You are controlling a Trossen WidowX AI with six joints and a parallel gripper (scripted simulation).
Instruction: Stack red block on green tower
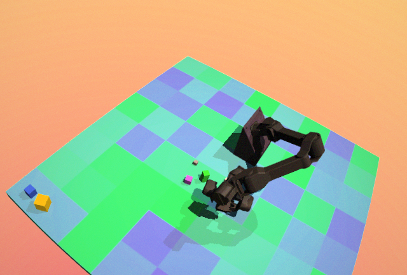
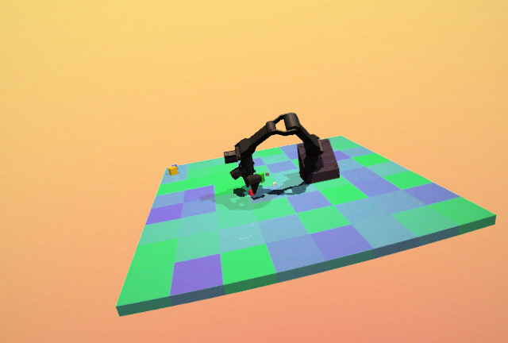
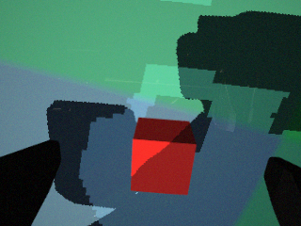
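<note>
Right now the red block is 10 mm below my gripper tip. From my gripper tip the other things lie so: blue block (590 mm to the right, 480 mm ahead, 10 mm below); small purple block (180 mm to the right, 10 mm below, 10 mm behind); yellow block (510 mm to the right, 470 mm ahead).
</note>
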